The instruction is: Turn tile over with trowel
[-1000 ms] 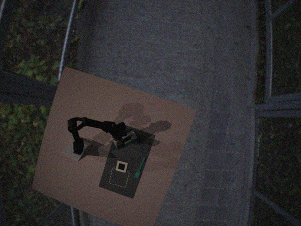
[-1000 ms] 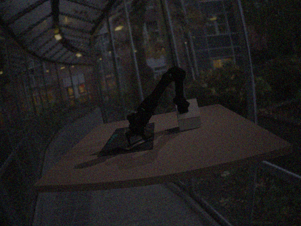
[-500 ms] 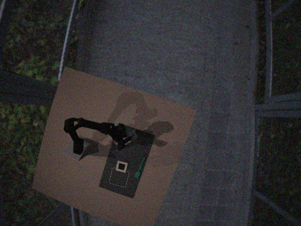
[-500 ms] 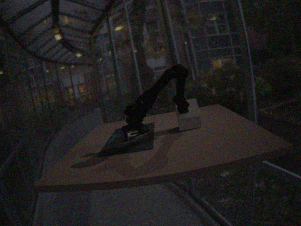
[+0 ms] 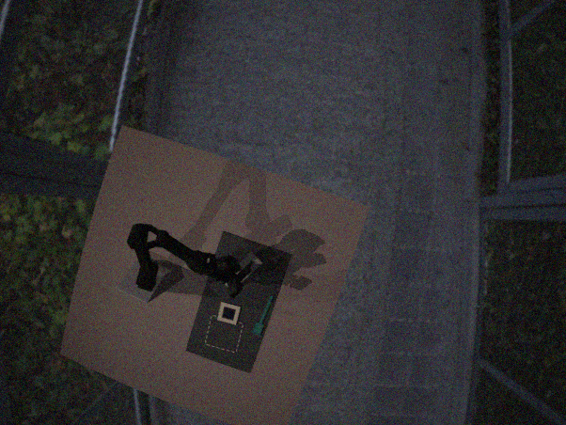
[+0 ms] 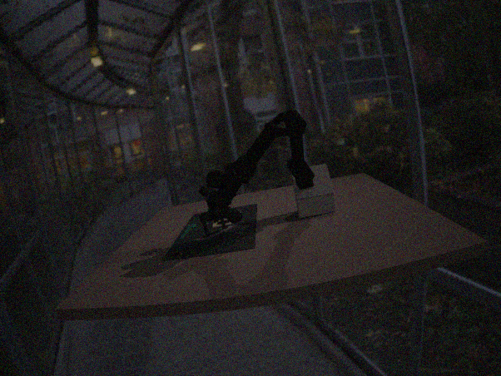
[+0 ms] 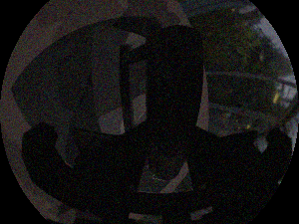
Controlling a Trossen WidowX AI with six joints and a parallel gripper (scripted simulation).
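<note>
Now: the dark mat 140 mm to the right of my gripper tip and 90 mm below it. Also, from my gripper tip: green trowel 170 mm to the right, 140 mm ahead, 70 mm below; tile 190 mm to the right, 70 mm below, 20 mm behind.
</note>
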